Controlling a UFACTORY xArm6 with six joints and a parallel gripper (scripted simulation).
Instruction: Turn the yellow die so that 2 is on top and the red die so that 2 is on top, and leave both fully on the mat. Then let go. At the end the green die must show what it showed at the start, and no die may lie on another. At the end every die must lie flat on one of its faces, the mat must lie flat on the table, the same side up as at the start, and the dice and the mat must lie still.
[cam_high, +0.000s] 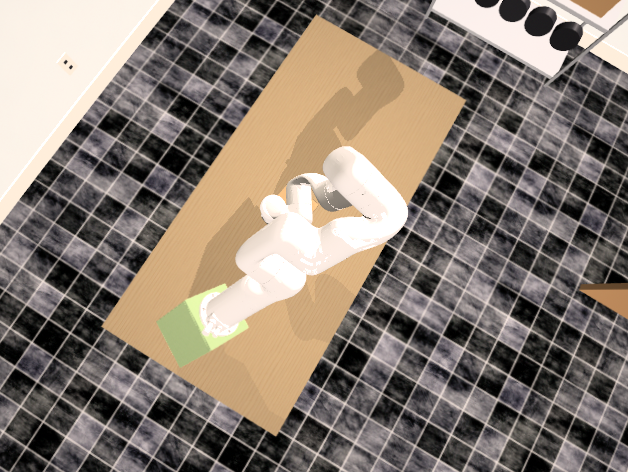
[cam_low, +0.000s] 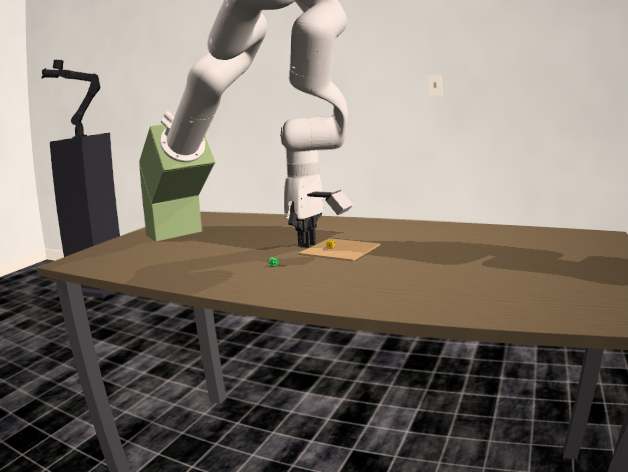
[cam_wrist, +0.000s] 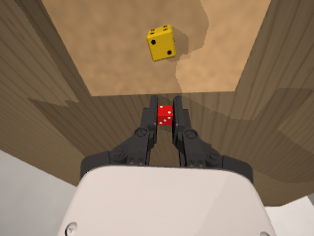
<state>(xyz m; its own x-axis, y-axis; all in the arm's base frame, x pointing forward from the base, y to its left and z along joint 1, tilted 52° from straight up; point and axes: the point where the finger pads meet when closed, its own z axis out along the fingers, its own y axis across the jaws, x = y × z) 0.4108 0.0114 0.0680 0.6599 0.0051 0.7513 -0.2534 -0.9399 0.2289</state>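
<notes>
The yellow die lies 6 cm ahead of my hand, 2 cm to the right of it and 1 cm below it. Round my hand: red die (1 cm below, 1 cm behind); then green die (16 cm to the right, 3 cm behind, 1 cm below); then tan mat (9 cm ahead, 2 cm to the right, 2 cm below).
</notes>
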